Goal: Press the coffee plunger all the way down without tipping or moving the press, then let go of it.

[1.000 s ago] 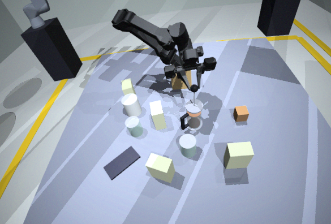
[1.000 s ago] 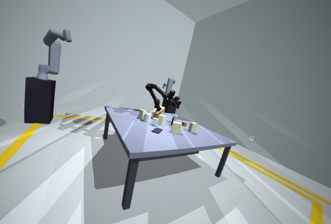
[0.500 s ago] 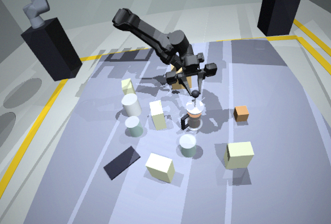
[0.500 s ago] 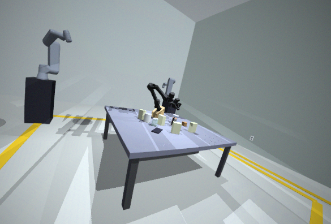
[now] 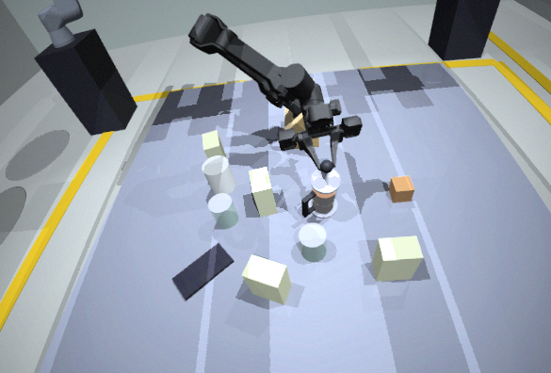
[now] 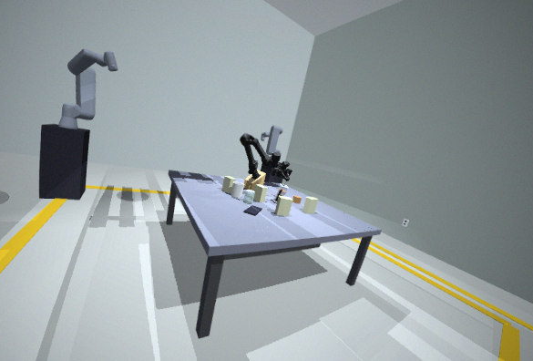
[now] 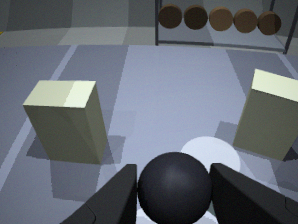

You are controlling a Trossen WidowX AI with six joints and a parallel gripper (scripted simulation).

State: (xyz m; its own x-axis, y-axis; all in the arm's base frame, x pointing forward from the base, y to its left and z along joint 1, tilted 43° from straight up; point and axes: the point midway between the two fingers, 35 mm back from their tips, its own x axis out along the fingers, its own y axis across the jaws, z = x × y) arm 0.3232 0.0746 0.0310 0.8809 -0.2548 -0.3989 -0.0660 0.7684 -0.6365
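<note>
Now: the coffee press 2 cm behind my gripper tip, 2 cm to the right of it and 10 cm below it. Also, from my gripper tip: flat black slab (12 cm ahead, 33 cm to the right, 19 cm below).
</note>
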